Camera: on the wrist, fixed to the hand. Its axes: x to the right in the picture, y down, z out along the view.
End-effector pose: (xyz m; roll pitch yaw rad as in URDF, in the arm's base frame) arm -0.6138 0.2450 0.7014 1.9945 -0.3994 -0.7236
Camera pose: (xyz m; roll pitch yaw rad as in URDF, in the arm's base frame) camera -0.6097 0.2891 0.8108 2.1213 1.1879 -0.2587
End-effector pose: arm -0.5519 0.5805 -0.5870 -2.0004 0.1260 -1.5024
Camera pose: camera -0.6579 0.5606 -0.6349 -2.8833 -0.8851 -0.0021
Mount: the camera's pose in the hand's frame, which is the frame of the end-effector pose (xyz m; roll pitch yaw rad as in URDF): 0.0185 0.0864 -0.0782 0.1379 -0.2548 -1.6256
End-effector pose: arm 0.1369 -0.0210 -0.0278 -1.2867 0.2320 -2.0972
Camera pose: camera 0.0960 0.0098 -0.1341 -1.2899 -1.3896 -2.2581
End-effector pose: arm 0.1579 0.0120 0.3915 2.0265 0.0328 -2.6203
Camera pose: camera 0.1547 -0.0270 0.5028 -2.6154 1.3527 -0.6454
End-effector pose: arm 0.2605 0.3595 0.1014 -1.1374 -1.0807 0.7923
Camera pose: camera 0.3602 0.4112 0.0654 1.6030 -0.4289 -2.1534
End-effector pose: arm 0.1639 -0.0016 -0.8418 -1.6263 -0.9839 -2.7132
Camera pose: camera 0.0581 0.0412 -0.8718 1.8894 -0.5034 0.0724
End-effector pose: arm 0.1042 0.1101 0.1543 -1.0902 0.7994 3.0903
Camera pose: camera 0.1736 0.1360 0.0624 -1.2214 -0.7988 2.7646
